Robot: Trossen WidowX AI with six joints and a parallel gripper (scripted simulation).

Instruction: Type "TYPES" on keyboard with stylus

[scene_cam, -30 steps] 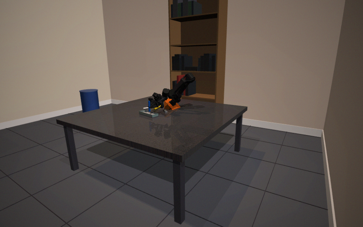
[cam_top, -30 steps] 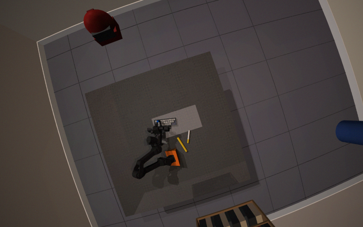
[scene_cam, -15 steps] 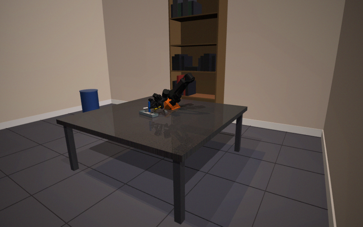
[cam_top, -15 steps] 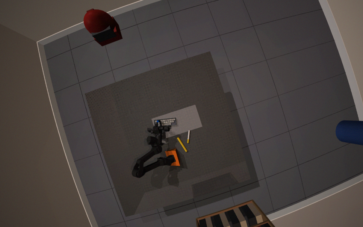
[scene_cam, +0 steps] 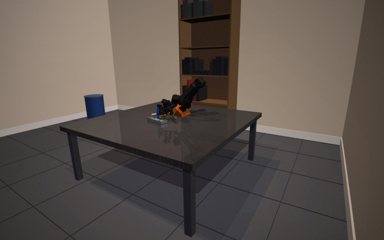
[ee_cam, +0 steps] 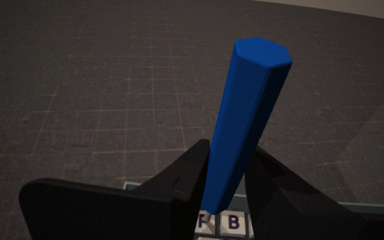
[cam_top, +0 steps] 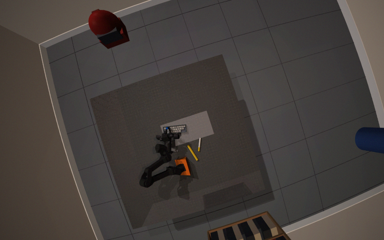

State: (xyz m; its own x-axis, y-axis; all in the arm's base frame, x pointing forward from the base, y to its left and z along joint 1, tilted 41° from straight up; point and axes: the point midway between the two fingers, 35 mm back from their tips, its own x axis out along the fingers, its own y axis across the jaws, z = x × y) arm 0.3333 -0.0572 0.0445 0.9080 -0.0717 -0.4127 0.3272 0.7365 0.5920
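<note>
Now: gripper tip 1 cm past the grey tip and 6 cm above it. Also, from my gripper tip: yellow stick (29 cm behind, 10 cm to the right, 7 cm below); small grey block (21 cm behind, 4 cm to the left, 7 cm below); blue stylus (1 cm behind, 2 cm below).
</note>
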